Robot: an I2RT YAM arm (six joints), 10 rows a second.
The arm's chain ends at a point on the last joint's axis. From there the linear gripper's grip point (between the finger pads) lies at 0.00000 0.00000 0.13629 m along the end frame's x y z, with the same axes.
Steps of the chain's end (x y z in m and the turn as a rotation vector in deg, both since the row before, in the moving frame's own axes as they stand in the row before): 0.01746 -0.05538 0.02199 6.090 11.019 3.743; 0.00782 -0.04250 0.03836 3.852 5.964 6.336; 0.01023 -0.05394 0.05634 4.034 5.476 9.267; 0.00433 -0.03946 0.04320 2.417 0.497 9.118; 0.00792 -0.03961 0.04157 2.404 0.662 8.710; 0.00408 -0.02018 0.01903 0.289 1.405 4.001; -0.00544 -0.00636 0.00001 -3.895 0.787 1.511; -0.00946 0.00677 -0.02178 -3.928 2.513 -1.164; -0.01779 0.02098 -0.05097 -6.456 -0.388 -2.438; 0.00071 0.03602 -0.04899 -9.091 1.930 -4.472; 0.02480 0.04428 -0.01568 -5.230 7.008 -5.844
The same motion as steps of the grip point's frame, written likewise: 0.04391 -0.06889 0.01871 6.090 11.019 3.743; 0.02245 -0.05084 0.03732 3.852 5.964 6.336; 0.02394 -0.06242 0.05538 4.034 5.476 9.267; 0.00596 -0.04509 0.04307 2.417 0.497 9.118; 0.00992 -0.04519 0.04144 2.404 0.662 8.710; 0.00744 -0.02075 0.01899 0.289 1.405 4.001; -0.00369 0.00292 -0.00032 -3.895 0.787 1.511; -0.00339 0.01604 -0.02223 -3.928 2.513 -1.164; -0.01838 0.03632 -0.05184 -6.456 -0.388 -2.438; 0.00612 0.05735 -0.05078 -9.091 1.930 -4.472; 0.04201 0.05580 -0.01726 -5.230 7.008 -5.844
